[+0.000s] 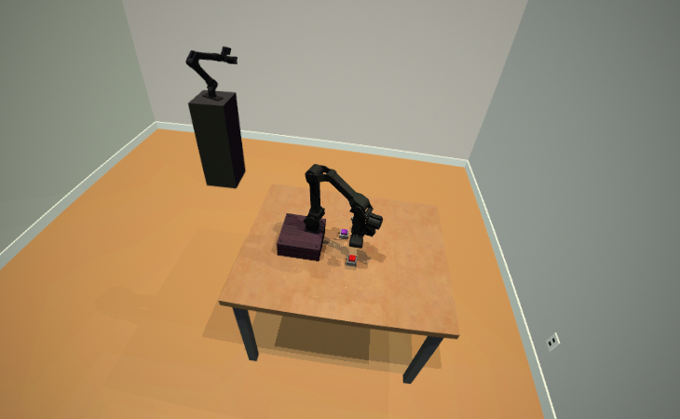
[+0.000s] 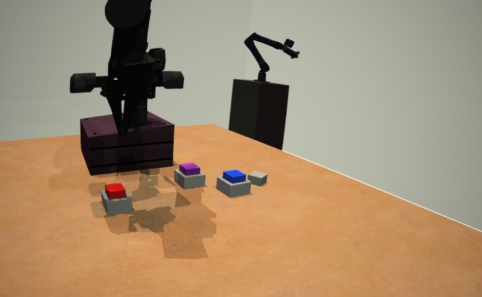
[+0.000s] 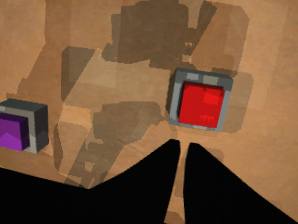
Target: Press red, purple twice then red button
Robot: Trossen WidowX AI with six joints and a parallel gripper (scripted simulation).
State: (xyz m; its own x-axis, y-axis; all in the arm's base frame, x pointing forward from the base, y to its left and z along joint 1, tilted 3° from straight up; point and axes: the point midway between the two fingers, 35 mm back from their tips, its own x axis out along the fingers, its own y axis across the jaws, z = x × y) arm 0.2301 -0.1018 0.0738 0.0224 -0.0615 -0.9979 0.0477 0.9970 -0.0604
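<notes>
Right now my gripper tip is 60 mm past the purple button, 170 mm to the right of it and 100 mm above it. The rest, counted from my gripper tip: red button 10 mm behind, 20 mm to the right, 100 mm below; small grey block 300 mm to the left, 120 mm below; blue button 10 mm ahead, 230 mm to the left, 100 mm below.
</notes>
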